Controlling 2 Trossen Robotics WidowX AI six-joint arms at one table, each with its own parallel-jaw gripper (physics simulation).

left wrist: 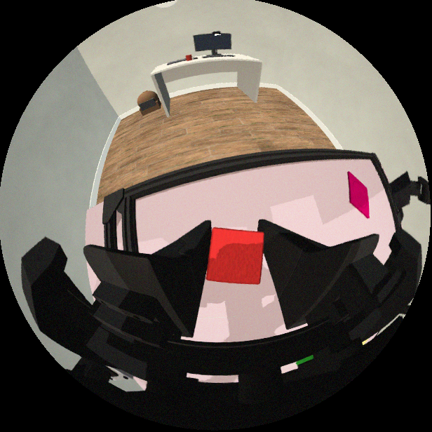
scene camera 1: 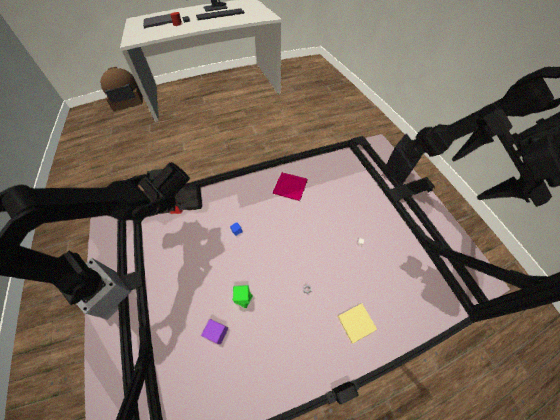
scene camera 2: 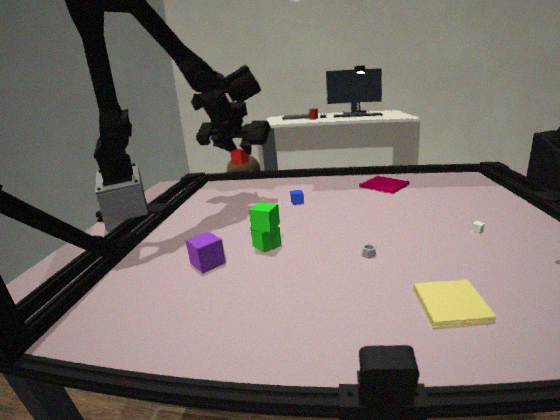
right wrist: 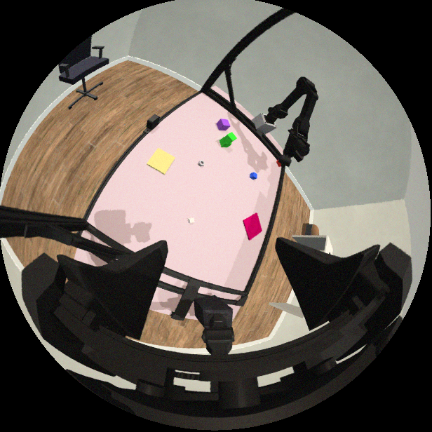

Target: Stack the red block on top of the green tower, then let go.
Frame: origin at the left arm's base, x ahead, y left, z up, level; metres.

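Where they show: left gripper, fingertip midpoint: (scene camera 1: 176, 199) (scene camera 2: 244, 153); right gripper, fingertip midpoint: (scene camera 1: 465, 179); left arm's base, origin of the base link: (scene camera 1: 88, 285) (scene camera 2: 117, 176); right arm's base, origin of the base link: (scene camera 1: 409, 151).
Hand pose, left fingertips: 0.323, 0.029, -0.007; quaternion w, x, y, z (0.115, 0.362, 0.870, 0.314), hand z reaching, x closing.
Things, the pixels of their top centre, and the offset from my left fingertips, as dx, dy, dz.
- red block, middle of its top: (scene camera 2: 239, 149) (scene camera 1: 173, 202) -0.017, -0.015, +0.016
- green tower, middle of its top: (scene camera 2: 263, 206) (scene camera 1: 240, 293) -0.078, -0.333, -0.028
- purple cube, middle of its top: (scene camera 2: 203, 239) (scene camera 1: 213, 330) -0.188, -0.335, -0.059
- small blue cube, middle of its top: (scene camera 2: 296, 191) (scene camera 1: 235, 226) +0.066, -0.169, -0.077
- grey nut, middle of its top: (scene camera 2: 369, 246) (scene camera 1: 307, 288) +0.050, -0.453, -0.089
- white cube, middle of its top: (scene camera 2: 478, 223) (scene camera 1: 361, 240) +0.271, -0.503, -0.088
- yellow pad, middle of its top: (scene camera 2: 452, 298) (scene camera 1: 357, 322) +0.056, -0.611, -0.094
- crimson pad, middle of its top: (scene camera 2: 384, 182) (scene camera 1: 290, 185) +0.315, -0.197, -0.096
The red block (scene camera 1: 175, 210) (scene camera 2: 239, 156) (left wrist: 235, 256) (right wrist: 279, 163) is held between the fingers of my left gripper (scene camera 2: 241, 151) (left wrist: 234, 225), raised above the table at its far left. The green tower (scene camera 1: 242, 295) (scene camera 2: 265, 226) (right wrist: 228, 140) is two green blocks, one on the other, the upper one turned relative to the lower. It stands nearer the front than my left gripper and apart from it. My right gripper (scene camera 1: 466, 178) (right wrist: 222, 245) is open and empty, high at the right. In scene camera 1, my left arm hides most of the red block.
A purple cube (scene camera 1: 214, 331) (scene camera 2: 205, 252) stands near the tower, toward the front left. A small blue cube (scene camera 1: 236, 229) (scene camera 2: 297, 197) lies behind the tower. A grey nut (scene camera 1: 307, 289), a white cube (scene camera 1: 361, 242), a yellow pad (scene camera 1: 357, 323) and a crimson pad (scene camera 1: 290, 186) lie farther right.
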